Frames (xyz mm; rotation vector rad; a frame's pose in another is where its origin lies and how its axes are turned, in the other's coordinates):
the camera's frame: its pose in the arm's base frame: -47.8 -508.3 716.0 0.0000 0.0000 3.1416
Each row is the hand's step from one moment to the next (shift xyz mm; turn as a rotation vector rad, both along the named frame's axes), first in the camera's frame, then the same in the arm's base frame.
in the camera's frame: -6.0 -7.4 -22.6 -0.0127 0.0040 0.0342
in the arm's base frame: 6.0 7.4 -22.6 0.0127 -0.0040 0.0342
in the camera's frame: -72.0 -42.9 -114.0 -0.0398 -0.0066 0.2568
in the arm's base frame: 72.0 42.9 -114.0 0.0398 0.0066 0.2568
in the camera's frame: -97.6 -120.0 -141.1 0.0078 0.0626 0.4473
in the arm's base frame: 97.6 120.0 -141.1 -0.0078 -0.0626 0.4473
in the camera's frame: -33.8 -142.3 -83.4 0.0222 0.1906 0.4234
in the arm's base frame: 33.8 142.3 -83.4 -0.0222 -0.1906 0.4234
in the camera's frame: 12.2 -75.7 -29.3 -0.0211 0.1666 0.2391
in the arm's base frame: -12.2 75.7 -29.3 0.0211 -0.1666 0.2391
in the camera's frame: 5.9 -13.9 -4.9 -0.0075 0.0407 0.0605
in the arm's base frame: -5.9 13.9 -4.9 0.0075 -0.0407 0.0605
